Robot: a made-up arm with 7 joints. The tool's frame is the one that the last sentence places. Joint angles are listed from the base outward.
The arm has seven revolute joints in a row. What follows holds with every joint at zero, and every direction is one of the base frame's.
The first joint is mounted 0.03 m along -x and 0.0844 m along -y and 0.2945 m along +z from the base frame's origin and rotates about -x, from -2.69 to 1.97 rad.
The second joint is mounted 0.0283 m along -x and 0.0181 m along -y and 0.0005 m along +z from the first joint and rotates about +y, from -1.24 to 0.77 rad.
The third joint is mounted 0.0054 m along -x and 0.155 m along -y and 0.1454 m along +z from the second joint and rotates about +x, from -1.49 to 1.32 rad.
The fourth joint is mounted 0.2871 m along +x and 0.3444 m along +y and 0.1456 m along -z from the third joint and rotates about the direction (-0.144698, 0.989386, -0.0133), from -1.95 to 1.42 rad.
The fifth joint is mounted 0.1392 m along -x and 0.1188 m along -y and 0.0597 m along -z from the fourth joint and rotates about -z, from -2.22 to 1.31 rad.
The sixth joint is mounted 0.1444 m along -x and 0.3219 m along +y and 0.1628 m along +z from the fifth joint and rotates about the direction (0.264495, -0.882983, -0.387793), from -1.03 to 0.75 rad.
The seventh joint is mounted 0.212 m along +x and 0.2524 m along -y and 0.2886 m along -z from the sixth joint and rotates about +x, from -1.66 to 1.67 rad.
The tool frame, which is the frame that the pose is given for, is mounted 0.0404 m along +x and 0.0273 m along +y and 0.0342 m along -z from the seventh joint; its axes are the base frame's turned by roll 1.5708, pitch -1.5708 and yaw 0 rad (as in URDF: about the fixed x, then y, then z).
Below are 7 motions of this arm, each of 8 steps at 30 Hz.
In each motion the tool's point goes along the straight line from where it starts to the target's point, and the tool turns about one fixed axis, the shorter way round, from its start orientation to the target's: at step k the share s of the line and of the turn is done. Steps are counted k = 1, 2, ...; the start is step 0. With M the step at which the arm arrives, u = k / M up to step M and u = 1 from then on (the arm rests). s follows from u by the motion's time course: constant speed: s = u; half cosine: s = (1 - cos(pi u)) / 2; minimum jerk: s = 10 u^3 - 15 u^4 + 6 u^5.
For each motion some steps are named. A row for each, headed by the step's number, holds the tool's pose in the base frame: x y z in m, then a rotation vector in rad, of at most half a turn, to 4 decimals.
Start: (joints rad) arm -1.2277 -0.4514 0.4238 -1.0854 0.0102 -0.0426 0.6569
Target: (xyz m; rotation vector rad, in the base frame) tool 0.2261 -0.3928 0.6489 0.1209 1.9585 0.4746
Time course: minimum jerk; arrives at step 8
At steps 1, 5, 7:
1: 0.3173 -0.2160 0.6322 -0.0932 2.1703 0.1580
5: 0.2516 -0.3434 0.6442 0.0624 2.0220 0.3888
7: 0.2276 -0.3899 0.6486 0.1175 1.9623 0.4697

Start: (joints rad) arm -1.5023 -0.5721 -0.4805 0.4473 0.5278 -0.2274 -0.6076
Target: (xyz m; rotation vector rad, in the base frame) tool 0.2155 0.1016 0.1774 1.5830 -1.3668 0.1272
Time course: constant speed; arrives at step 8
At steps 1, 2, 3, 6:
1: 0.2000 0.0773 0.1642 1.4576 -1.1849 0.2325
2: 0.2022 0.0808 0.1661 1.4759 -1.2109 0.2180
3: 0.2044 0.0842 0.1680 1.4940 -1.2368 0.2034
6: 0.2111 0.0947 0.1736 1.5478 -1.3148 0.1582

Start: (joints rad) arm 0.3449 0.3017 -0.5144 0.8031 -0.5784 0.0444 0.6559
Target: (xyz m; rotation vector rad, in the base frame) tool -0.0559 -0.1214 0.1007 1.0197 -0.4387 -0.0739
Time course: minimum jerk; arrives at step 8
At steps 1, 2, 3, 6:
1: -0.0519 -0.1187 0.0650 1.3546 -0.3901 0.1659
2: -0.0522 -0.1189 0.0682 1.3253 -0.3950 0.1439
3: -0.0529 -0.1194 0.0744 1.2675 -0.4044 0.1013
6: -0.0555 -0.1211 0.0969 1.0554 -0.4343 -0.0494

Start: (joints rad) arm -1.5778 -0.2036 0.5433 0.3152 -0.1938 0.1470 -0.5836
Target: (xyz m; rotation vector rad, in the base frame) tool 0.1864 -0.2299 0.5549 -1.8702 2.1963 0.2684
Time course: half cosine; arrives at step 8
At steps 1, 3, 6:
1: 0.1352 -0.1520 0.5600 -2.0003 2.2409 -0.2271
3: 0.1496 -0.1739 0.5585 -1.9687 2.2348 -0.0843
6: 0.1786 -0.2180 0.5557 -1.8931 2.2071 0.1952

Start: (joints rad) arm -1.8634 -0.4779 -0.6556 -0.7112 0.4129 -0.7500 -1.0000
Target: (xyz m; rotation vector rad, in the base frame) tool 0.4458 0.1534 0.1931 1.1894 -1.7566 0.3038
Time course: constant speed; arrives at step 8
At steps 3, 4, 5, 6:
3: 0.4389 0.1804 0.1646 1.1135 -1.6053 0.4791
4: 0.4403 0.1750 0.1703 1.1291 -1.6361 0.4450
5: 0.4417 0.1696 0.1760 1.1446 -1.6667 0.4104
6: 0.4431 0.1642 0.1817 1.1598 -1.6970 0.3754

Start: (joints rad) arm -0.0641 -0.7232 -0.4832 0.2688 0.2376 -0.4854 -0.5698
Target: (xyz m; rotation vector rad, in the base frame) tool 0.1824 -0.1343 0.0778 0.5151 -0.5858 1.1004
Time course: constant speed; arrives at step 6
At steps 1, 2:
1: 0.2151 -0.1692 0.0996 0.3310 -0.5891 1.1549
2: 0.2085 -0.1622 0.0952 0.3679 -0.5887 1.1445

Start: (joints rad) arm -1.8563 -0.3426 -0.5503 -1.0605 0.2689 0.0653 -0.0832
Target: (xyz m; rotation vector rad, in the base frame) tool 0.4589 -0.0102 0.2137 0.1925 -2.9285 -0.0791
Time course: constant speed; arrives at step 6
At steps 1, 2, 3, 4, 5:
1: 0.4621 -0.0125 0.2633 0.2094 -2.9487 -0.1916
2: 0.4615 -0.0121 0.2534 0.2060 -2.9450 -0.1690
3: 0.4608 -0.0116 0.2435 0.2026 -2.9411 -0.1464
4: 0.4602 -0.0111 0.2335 0.1993 -2.9371 -0.1239
5: 0.4595 -0.0107 0.2236 0.1959 -2.9329 -0.1015

